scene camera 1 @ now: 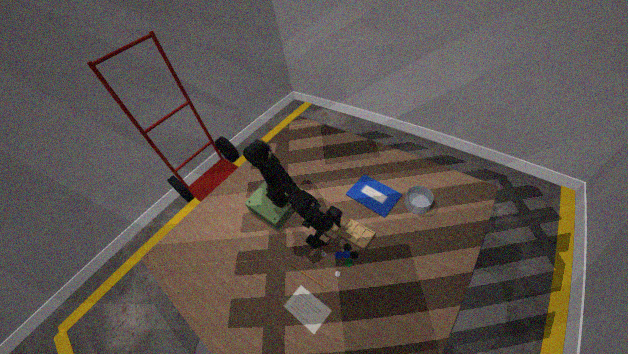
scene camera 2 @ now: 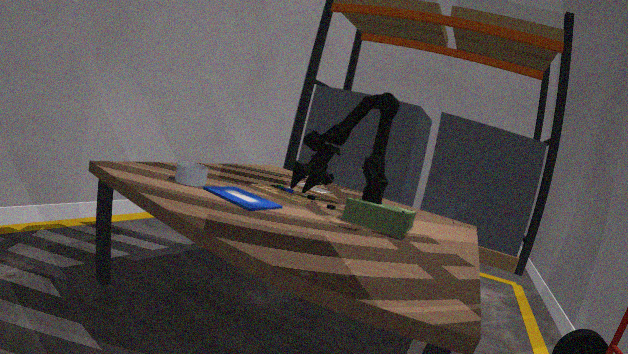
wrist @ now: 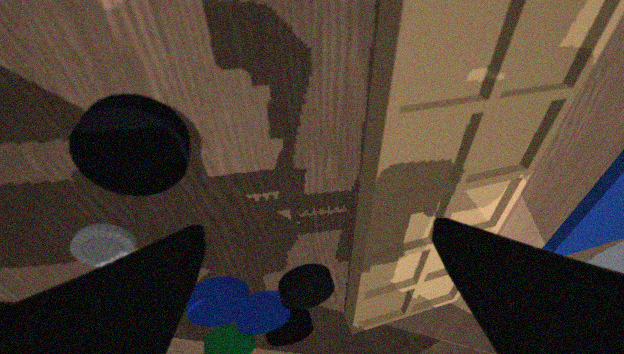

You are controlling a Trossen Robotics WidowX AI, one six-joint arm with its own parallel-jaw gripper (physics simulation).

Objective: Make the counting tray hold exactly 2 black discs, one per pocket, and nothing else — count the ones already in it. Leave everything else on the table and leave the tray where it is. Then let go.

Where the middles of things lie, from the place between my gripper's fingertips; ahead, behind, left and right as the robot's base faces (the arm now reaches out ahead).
Labels:
Right now my hand is 4 cm short of the tan counting tray (scene camera 1: 352, 231), 7 cm to the right of it and 2 cm above it.

